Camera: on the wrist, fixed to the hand. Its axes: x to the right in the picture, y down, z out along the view.
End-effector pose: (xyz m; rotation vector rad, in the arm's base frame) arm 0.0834 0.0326 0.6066 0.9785 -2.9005 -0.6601
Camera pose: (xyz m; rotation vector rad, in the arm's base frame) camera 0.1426 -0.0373 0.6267 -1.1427 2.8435 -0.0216
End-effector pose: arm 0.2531 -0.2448 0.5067 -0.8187 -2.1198 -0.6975
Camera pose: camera 0.2260 -0.3344 0.5138 -0.4133 -2.1515 -0.3044
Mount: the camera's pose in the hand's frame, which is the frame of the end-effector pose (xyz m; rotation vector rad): -0.0095 -0.0763 -0.0538 0.4356 0.0815 -0.1281
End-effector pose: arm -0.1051 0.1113 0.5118 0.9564 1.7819 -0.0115
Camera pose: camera -0.1925 0.0772 0.5109 1.1576 1.9551 -0.4640
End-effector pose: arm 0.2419 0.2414 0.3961 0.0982 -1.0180 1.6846
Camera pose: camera 0.3308 0.2712 0.4007 0.3682 -0.5592 1.7520
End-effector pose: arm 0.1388 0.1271 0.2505 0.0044 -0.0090 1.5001
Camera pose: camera 0.2144 0.1127 0.1968 0.2892 0.3770 1.3482
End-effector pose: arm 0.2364 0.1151 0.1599 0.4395 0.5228 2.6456
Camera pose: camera 0.2494 0.1599 0.0784 0.4073 1.1229 2.4272
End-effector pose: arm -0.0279 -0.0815 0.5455 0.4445 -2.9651 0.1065
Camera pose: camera 0.0106 -0.1467 0.6009 0.6593 -2.8129 0.7445
